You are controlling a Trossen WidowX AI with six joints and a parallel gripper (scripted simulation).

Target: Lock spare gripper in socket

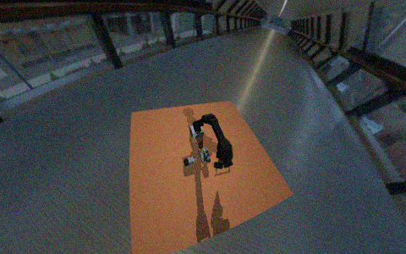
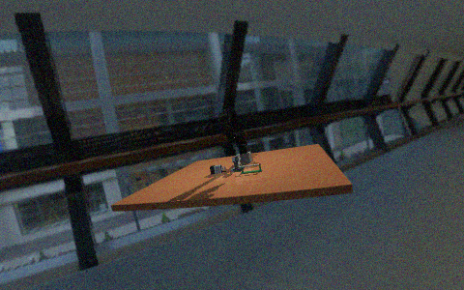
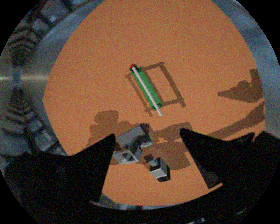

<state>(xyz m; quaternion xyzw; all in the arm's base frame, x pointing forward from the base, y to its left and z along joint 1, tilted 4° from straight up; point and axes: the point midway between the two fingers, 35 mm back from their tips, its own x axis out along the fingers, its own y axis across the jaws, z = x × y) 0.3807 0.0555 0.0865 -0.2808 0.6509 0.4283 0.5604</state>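
Right now my gripper tip is 8 cm past the spare gripper, 20 cm to the left of it and 12 cm above it. Also, from my gripper tip: grey mount (10 cm behind, 5 cm to the right, 10 cm below); then green pin cradle (2 cm ahead, 7 cm to the left, 12 cm below).
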